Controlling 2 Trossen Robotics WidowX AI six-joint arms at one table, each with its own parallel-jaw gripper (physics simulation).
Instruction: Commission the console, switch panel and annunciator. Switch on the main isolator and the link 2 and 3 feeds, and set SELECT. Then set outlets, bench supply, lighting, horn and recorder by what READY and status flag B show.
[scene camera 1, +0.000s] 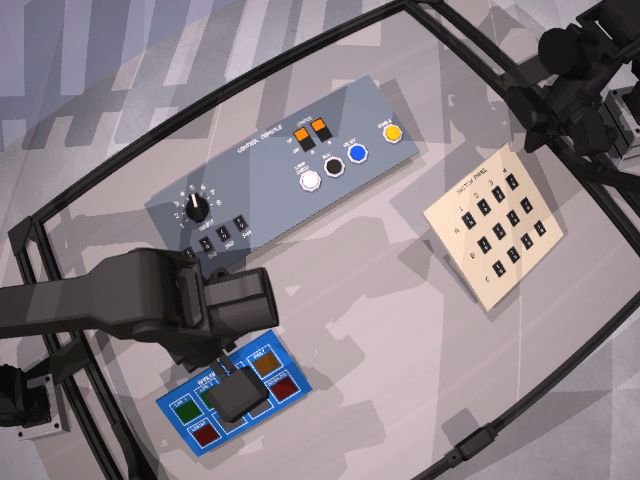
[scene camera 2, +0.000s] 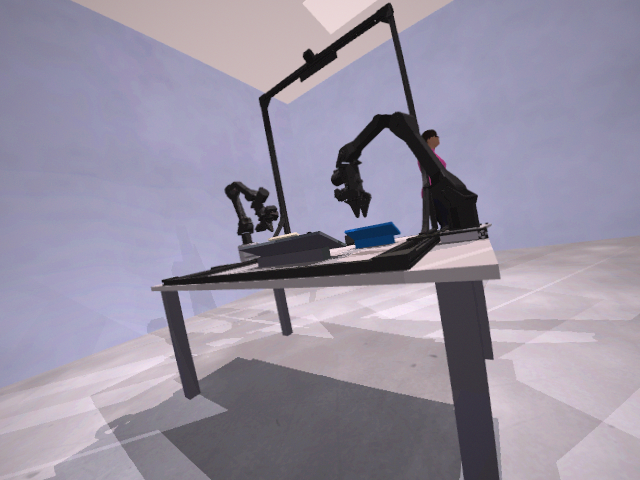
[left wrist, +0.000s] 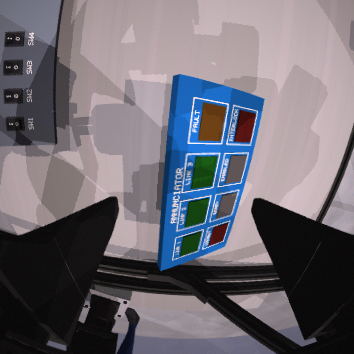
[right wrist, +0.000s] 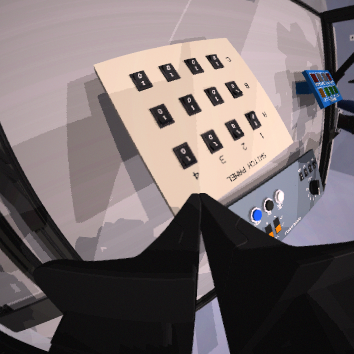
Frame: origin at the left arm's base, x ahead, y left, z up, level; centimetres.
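Seen in the pictures: left gripper, fingertip midpoint: (scene camera 1: 219, 362) (scene camera 2: 361, 217) (left wrist: 185, 204) (right wrist: 347, 99); right gripper, fingertip midpoint: (scene camera 1: 527, 150) (scene camera 2: 272, 231) (right wrist: 197, 199); left arm's base, origin of the base link: (scene camera 1: 34, 407) (scene camera 2: 465, 228) (left wrist: 104, 303) (right wrist: 339, 120); right arm's base, origin of the base link: (scene camera 2: 247, 244).
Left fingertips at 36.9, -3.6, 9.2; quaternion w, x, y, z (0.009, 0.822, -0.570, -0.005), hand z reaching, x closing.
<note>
Pixels of each thing's middle, then the offset from my left fingertips to it, as dx, dy, dz. "*": a spot on its surface instead.
- Status flags A, surface spot: (scene camera 1: 300, 135) * +19.6, +30.8, -3.9
- B, surface spot: (scene camera 1: 317, 125) * +22.6, +31.6, -3.8
- cream switch panel, body centre: (right wrist: 197, 118) (scene camera 1: 488, 225) +41.3, +8.4, -7.5
- A1, body centre: (right wrist: 253, 119) (scene camera 1: 469, 220) +37.2, +8.1, -2.4
- B1, body centre: (right wrist: 233, 88) (scene camera 1: 484, 245) +38.4, +4.7, -4.5
- blue annunciator, body centre: (left wrist: 196, 179) (scene camera 1: 232, 392) (right wrist: 317, 90) (scene camera 2: 372, 237) -1.4, -2.3, -8.6
- READY, surface spot: (left wrist: 226, 205) * -2.5, -6.5, -7.2
The grey console (scene camera 1: 268, 206) (scene camera 2: 294, 245) (left wrist: 47, 75) has its SELECT knob (scene camera 1: 196, 207) pointing near 5. Status flags A (scene camera 1: 300, 135) and B (scene camera 1: 317, 125) show orange in their upper halves. The cream switch panel (scene camera 1: 449, 217) (right wrist: 135, 112) has three rows of rockers; A1 (right wrist: 253, 120) and B1 (right wrist: 233, 89) look tipped unlike row C. The blue annunciator (scene camera 1: 305, 382) (left wrist: 175, 125) has dim lamps; READY (left wrist: 226, 205) is grey. My left gripper (scene camera 2: 360, 214) (left wrist: 185, 204) is open and empty above the annunciator. My right gripper (scene camera 1: 529, 147) (right wrist: 197, 199) is shut, empty, beyond the switch panel's row A edge.
The left arm (scene camera 1: 144, 294) covers the console's lower left corner and part of SW1 in scene camera 1. A black frame (scene camera 1: 217, 113) borders the table. White (scene camera 1: 310, 180), black (scene camera 1: 333, 166), blue (scene camera 1: 357, 152) and yellow (scene camera 1: 392, 133) buttons sit on the console. A person (scene camera 2: 431, 149) stands behind the left arm.
</note>
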